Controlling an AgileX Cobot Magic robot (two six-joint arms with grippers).
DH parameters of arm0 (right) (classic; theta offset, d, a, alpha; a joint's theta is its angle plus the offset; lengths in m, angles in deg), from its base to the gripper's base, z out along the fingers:
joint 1: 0 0.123 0 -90
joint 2: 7.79 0 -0.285 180
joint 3: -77.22 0 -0.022 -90
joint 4: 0 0.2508 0 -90
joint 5: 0 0 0.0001 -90
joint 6: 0 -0.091 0 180
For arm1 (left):
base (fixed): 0 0 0 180
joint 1: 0 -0.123 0 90
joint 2: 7.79 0 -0.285 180
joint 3: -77.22 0 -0.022 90
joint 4: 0 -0.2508 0 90
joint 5: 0 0 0.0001 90
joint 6: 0 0.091 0 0
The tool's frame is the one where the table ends.
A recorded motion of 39 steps. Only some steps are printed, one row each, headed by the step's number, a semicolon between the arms.
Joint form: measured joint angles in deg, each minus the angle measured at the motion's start. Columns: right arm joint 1, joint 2, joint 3, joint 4, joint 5, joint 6; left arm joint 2, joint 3, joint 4, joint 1, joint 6, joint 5.
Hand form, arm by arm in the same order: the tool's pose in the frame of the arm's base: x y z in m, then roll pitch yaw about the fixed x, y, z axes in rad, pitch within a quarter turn. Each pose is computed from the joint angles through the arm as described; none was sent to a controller.
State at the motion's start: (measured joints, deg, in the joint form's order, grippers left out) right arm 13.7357 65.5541 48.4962 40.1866 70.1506 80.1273; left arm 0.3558 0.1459 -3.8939 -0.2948 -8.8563 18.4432
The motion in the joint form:
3: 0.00 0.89 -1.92 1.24 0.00 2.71; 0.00 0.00 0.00 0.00 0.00 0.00
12: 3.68 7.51 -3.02 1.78 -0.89 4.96; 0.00 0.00 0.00 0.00 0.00 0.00
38: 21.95 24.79 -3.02 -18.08 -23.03 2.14; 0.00 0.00 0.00 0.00 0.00 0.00
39: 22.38 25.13 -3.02 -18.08 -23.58 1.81; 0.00 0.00 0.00 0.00 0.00 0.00
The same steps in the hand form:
3: 0.1652 0.0987 0.2842 3.0441 0.6881 -1.7160; 0.0544 0.0022 0.1847 -2.8050 1.3186 -2.7676
12: 0.1738 0.1142 0.2575 2.9280 0.6499 -1.7062; 0.0544 0.0022 0.1847 -2.8050 1.3186 -2.7676
38: 0.1922 0.1690 0.1741 3.1155 0.2922 -1.3437; 0.0544 0.0022 0.1847 -2.8050 1.3186 -2.7676
39: 0.1920 0.1709 0.1726 3.1175 0.2911 -1.3439; 0.0544 0.0022 0.1847 -2.8050 1.3186 -2.7676

